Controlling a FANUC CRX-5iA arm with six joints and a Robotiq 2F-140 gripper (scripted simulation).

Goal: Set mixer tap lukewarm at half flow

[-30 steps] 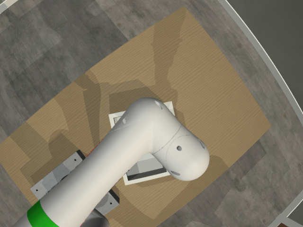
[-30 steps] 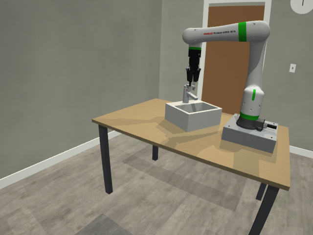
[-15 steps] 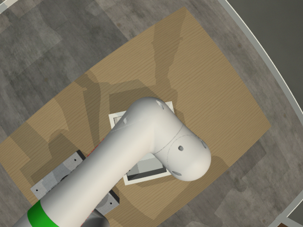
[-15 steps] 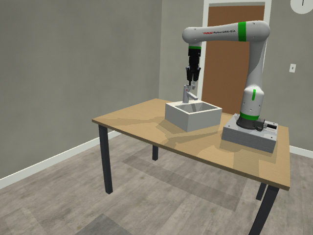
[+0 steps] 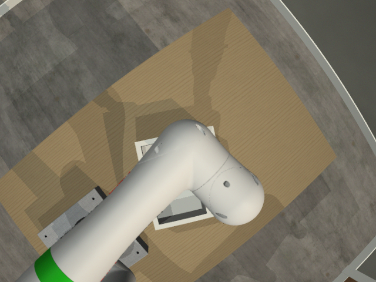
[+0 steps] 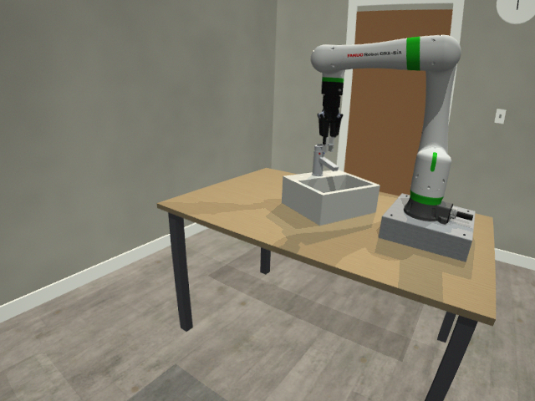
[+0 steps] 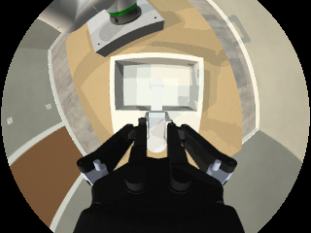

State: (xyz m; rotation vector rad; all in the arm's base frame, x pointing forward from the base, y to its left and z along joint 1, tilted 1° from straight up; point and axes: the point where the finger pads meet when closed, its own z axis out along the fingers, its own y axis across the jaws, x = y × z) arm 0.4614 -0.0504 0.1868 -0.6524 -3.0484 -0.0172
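My hand is 2 cm short of the lever and 1 cm to the left of it. Also, from my hand: white basin: 5 cm behind, 2 cm to the left, 25 cm below; then mixer tap: 4 cm ahead, 2 cm to the right, 5 cm below.
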